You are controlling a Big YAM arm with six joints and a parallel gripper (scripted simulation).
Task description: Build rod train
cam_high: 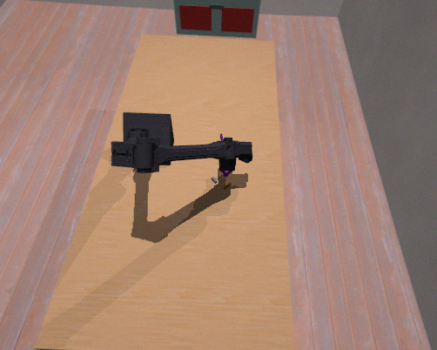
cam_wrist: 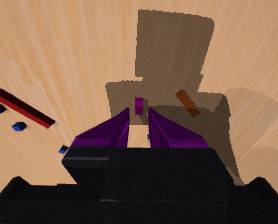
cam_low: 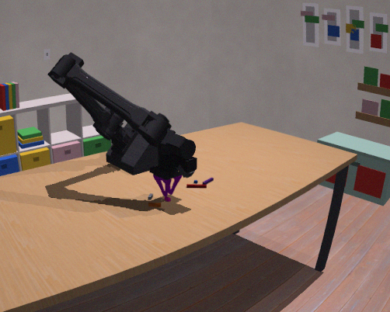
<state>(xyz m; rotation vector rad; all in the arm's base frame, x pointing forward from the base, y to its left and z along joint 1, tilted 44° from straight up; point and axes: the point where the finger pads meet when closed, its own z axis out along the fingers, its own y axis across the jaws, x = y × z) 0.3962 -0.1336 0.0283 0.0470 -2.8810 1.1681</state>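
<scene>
My hand is 20 mm above the magenta rod. From my hand the other things lie so: red rod 150 mm to the left, 20 mm below, 10 mm behind; then orange rod 60 mm to the right, 20 mm below, 10 mm ahead; then grey rod 50 mm behind, 30 mm to the right, 20 mm below.
</scene>
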